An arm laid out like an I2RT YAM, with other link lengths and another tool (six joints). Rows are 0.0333 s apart.
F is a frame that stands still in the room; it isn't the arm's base.
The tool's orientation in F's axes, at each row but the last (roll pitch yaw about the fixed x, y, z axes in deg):
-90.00, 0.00, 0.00
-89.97, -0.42, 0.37
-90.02, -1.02, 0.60
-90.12, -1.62, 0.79
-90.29, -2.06, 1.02
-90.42, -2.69, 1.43
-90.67, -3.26, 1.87
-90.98, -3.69, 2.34
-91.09, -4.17, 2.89
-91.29, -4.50, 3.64
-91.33, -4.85, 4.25
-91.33, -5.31, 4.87
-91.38, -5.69, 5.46
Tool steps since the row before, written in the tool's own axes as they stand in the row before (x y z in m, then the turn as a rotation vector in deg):
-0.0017, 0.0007, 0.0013, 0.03, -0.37, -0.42
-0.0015, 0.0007, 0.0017, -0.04, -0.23, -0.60
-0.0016, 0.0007, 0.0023, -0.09, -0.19, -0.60
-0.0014, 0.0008, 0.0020, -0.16, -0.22, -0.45
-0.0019, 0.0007, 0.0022, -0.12, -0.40, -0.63
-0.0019, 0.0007, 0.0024, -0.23, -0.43, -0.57
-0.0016, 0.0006, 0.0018, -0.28, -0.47, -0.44
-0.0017, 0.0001, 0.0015, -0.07, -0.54, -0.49
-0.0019, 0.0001, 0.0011, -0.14, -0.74, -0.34
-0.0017, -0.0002, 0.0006, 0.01, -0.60, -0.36
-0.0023, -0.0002, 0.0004, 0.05, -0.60, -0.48
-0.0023, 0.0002, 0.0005, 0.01, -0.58, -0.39
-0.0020, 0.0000, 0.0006, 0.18, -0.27, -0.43
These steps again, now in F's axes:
-0.0017, 0.0013, -0.0007, 0.03, -0.42, 0.37
-0.0015, 0.0017, -0.0007, -0.04, -0.60, 0.23
-0.0016, 0.0023, -0.0007, -0.09, -0.60, 0.19
-0.0014, 0.0020, -0.0008, -0.16, -0.45, 0.22
-0.0019, 0.0022, -0.0008, -0.12, -0.63, 0.40
-0.0019, 0.0023, -0.0008, -0.24, -0.57, 0.42
-0.0016, 0.0017, -0.0007, -0.29, -0.44, 0.46
-0.0017, 0.0014, -0.0002, -0.09, -0.48, 0.54
-0.0019, 0.0010, -0.0003, -0.18, -0.34, 0.73
-0.0017, 0.0005, 0.0001, -0.02, -0.35, 0.61
-0.0023, 0.0002, 0.0000, 0.03, -0.46, 0.61
-0.0023, 0.0003, -0.0004, -0.01, -0.38, 0.59
-0.0020, 0.0004, -0.0002, 0.19, -0.41, 0.30

